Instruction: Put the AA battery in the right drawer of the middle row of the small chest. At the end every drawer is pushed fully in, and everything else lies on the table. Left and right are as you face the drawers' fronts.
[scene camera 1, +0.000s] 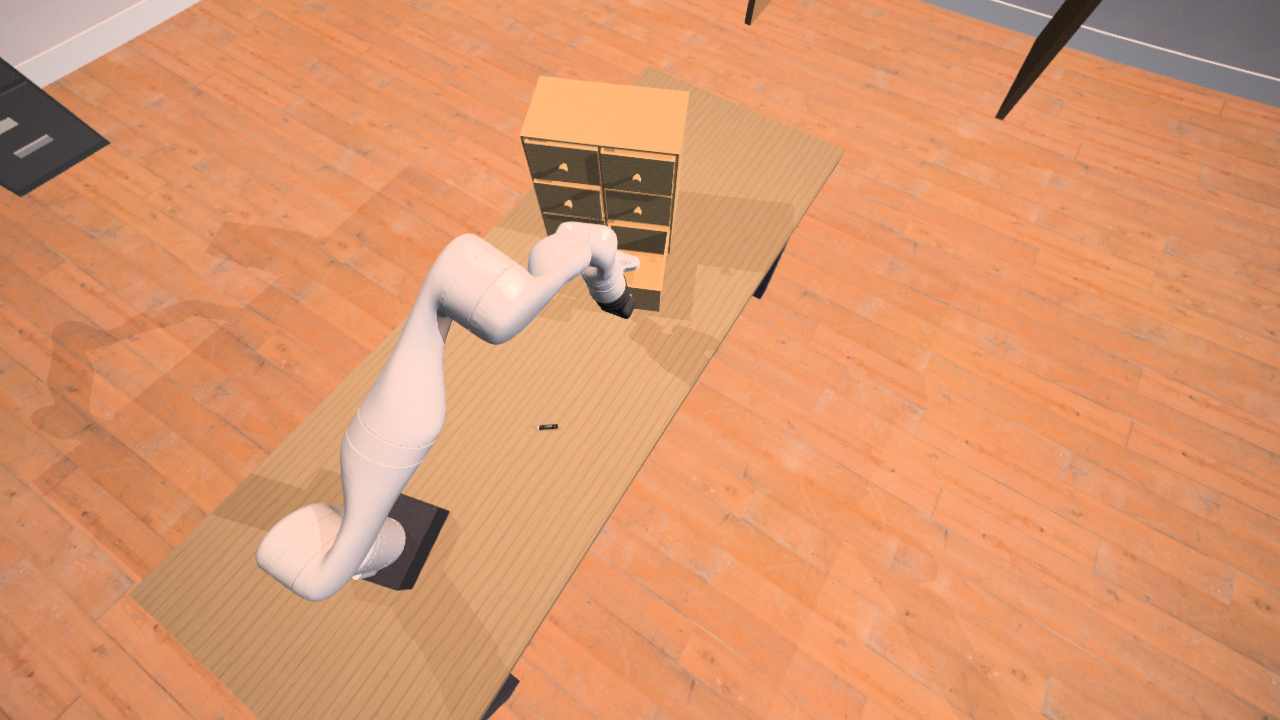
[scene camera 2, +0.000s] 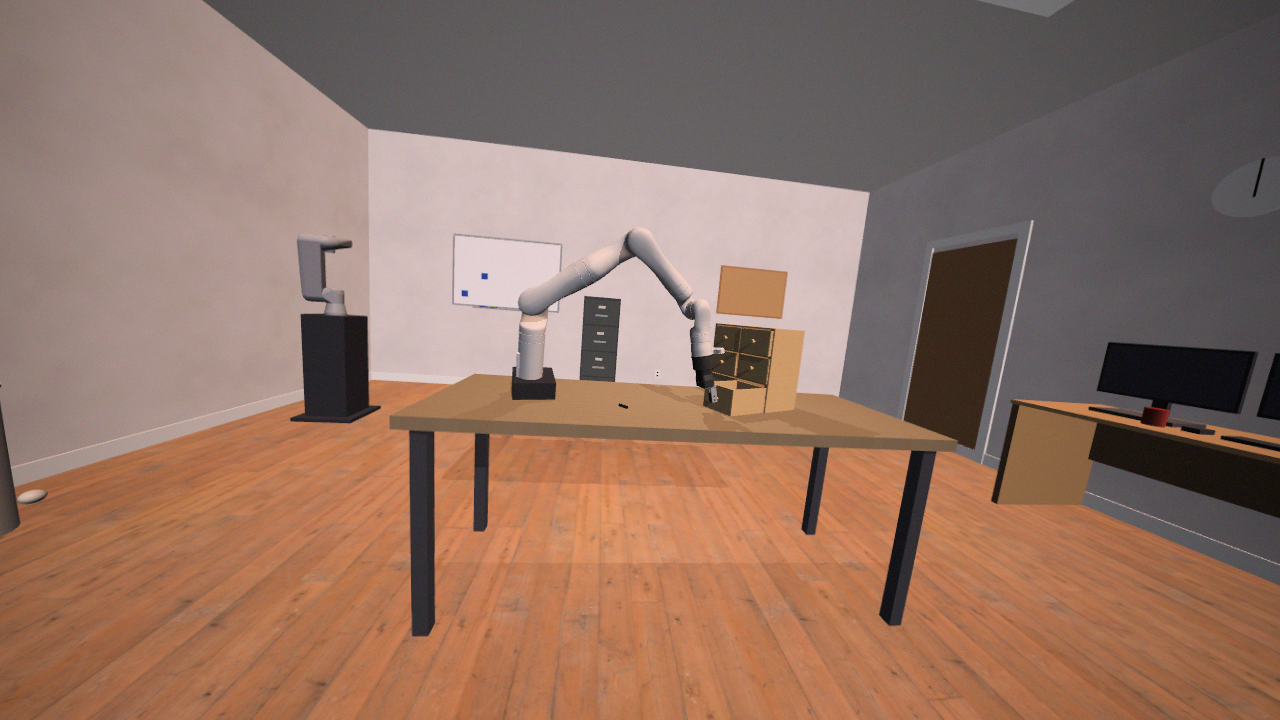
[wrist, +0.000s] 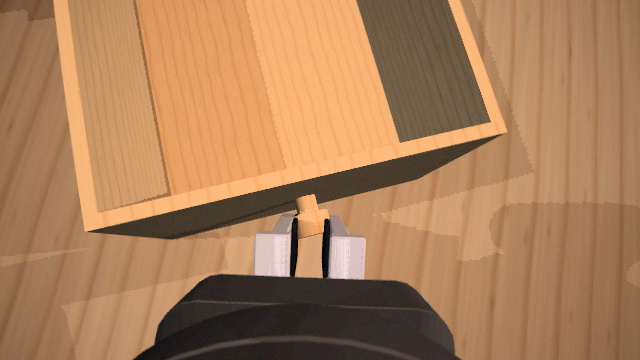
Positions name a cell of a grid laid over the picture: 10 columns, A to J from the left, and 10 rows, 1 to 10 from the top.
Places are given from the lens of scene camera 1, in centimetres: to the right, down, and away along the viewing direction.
small chest (scene camera 1: F2): 2, -50, 99
drawer (scene camera 1: F4): 3, -29, 122
drawer (scene camera 1: E3): -4, -36, 111
drawer (scene camera 1: F3): 2, -39, 100
